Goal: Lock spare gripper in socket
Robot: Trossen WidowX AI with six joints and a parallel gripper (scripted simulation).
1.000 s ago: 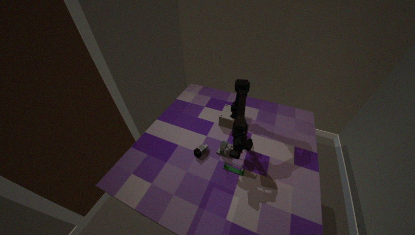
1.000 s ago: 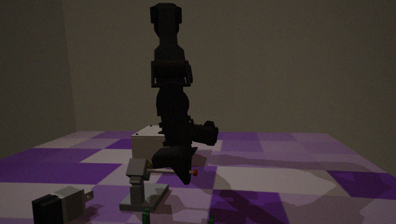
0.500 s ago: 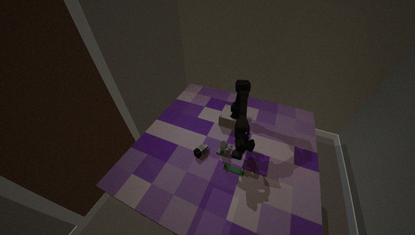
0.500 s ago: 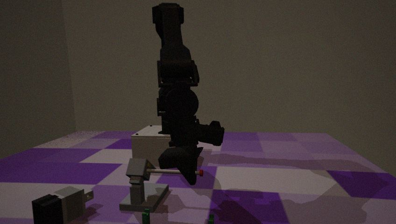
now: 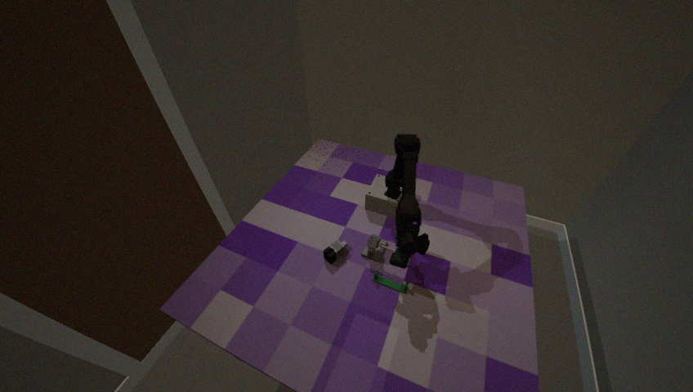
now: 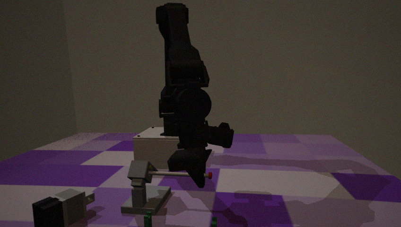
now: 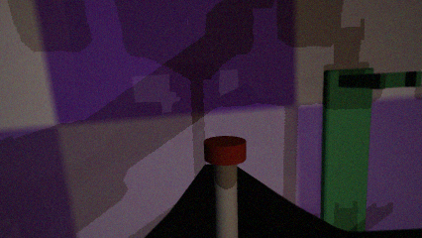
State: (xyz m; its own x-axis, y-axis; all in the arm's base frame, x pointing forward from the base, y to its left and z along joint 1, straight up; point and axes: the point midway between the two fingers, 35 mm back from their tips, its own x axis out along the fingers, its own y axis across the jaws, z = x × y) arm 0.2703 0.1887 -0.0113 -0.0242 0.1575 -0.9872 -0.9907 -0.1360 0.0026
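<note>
The green rack lies 10 cm ahead of my gripper tip, 1 cm to the right of it and 4 cm below it. Round my gripper tip: grey mount: 1 cm ahead, 14 cm to the right, 1 cm below; then spare gripper: 10 cm ahead, 26 cm to the right, 3 cm below.
</note>
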